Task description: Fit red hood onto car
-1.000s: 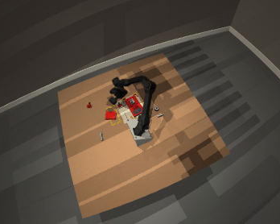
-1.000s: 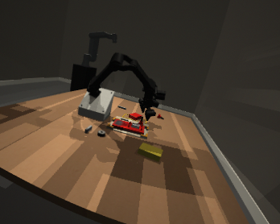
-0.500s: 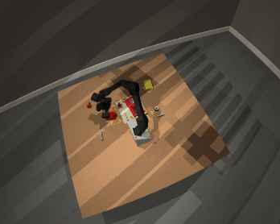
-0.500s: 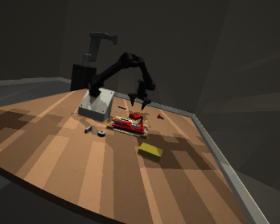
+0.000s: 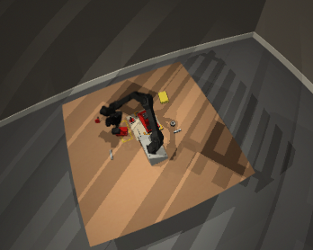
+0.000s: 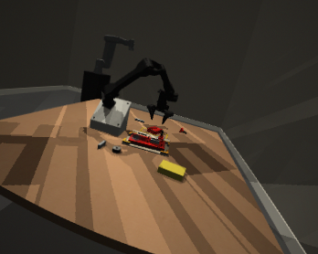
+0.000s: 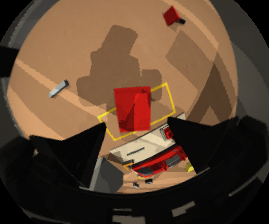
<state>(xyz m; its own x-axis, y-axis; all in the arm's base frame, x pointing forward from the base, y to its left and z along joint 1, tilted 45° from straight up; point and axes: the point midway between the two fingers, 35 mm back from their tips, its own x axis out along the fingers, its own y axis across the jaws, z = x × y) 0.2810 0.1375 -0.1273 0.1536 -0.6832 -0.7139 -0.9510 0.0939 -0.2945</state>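
Right now my gripper tip is 60 mm above the red hood. Round my gripper tip: yellow block: 220 mm ahead, 420 mm to the right, 60 mm below; dark wheel-like part: 60 mm behind, 420 mm to the right, 70 mm below; grey part: 170 mm behind, 120 mm to the left, 70 mm below.
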